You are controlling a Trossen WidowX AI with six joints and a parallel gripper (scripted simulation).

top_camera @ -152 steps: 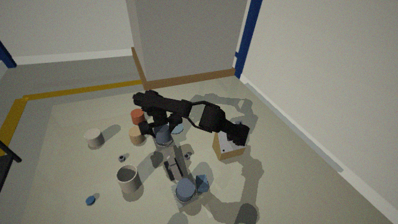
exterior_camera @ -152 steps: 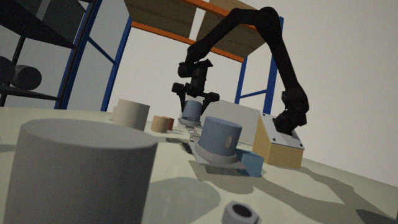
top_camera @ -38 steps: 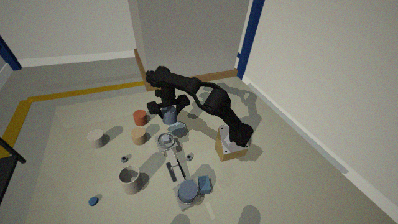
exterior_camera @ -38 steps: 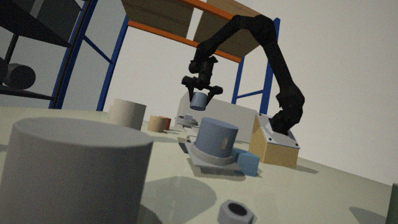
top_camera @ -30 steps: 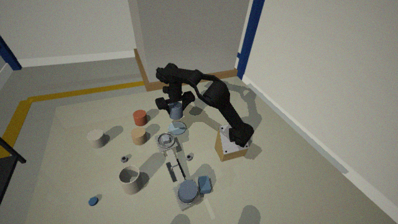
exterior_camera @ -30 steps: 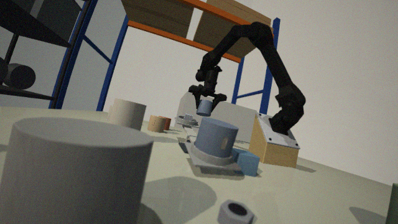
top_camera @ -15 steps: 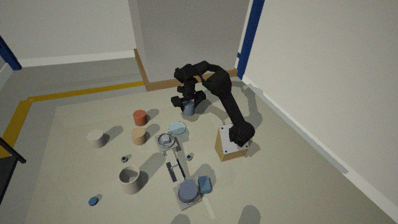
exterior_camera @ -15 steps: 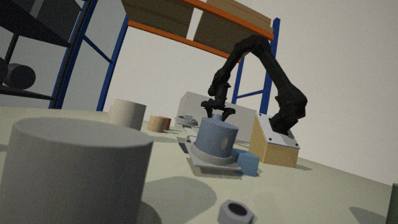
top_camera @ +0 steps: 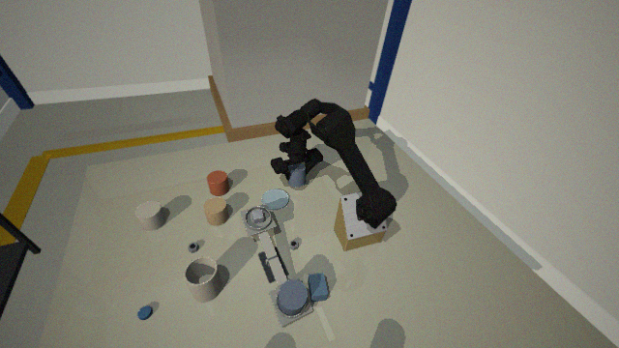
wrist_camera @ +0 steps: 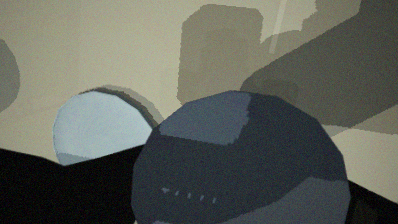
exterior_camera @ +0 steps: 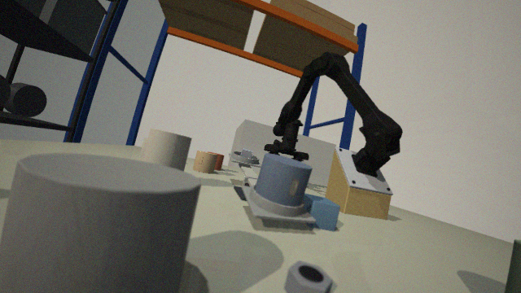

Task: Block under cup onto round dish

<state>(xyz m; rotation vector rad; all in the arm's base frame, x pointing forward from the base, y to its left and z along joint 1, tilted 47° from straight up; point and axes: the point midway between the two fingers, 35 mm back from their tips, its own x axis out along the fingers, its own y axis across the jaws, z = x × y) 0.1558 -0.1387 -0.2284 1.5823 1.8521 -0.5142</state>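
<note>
My gripper tip is now 17 cm short of the grey block, 19 cm to the right of it and 4 cm below it. Also, from my gripper tip: round pale-blue dish 9 cm ahead, 5 cm to the left, 5 cm below; then tan cylinder 30 cm ahead, 11 cm to the left, 1 cm below; then orange cylinder 27 cm ahead, 5 cm to the right, 1 cm below.
</note>
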